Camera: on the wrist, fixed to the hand. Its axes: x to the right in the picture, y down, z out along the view.
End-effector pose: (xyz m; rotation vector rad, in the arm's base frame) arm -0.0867 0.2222 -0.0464 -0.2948 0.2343 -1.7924
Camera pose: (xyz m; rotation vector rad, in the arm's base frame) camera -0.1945 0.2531 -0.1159 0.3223 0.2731 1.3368
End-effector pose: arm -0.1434 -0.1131 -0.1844 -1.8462 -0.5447 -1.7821
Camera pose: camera -0.2751 -0.1072 -0.1874 -0.3545 1.5142 0.5600
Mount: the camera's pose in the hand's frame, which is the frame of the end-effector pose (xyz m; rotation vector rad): -0.0109 -0.0847 -0.1005 -0.0869 -0.1105 -3.1026
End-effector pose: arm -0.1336 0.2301 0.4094 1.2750 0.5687 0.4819
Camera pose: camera -0.2042 0.2789 0.3092 -0.7087 1.4983 -2.0284
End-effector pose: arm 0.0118 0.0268 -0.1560 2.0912 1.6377 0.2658
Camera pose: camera -0.1071 0.0558 -0.1069 -1.6876 2.1927 -0.6987
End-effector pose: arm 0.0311 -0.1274 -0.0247 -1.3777 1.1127 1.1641
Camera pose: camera 0.1230 -0.2181 0.0022 -1.1286 -1.4319 -1.0870
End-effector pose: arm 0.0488 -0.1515 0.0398 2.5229 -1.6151 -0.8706
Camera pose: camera 0.1623 -0.1303 0.1034 -1.4019 -2.1670 0.1594
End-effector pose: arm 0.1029 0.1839 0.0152 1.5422 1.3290 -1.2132
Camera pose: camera 0.0377 0.2911 0.0558 1.3352 -1.5243 0.9756
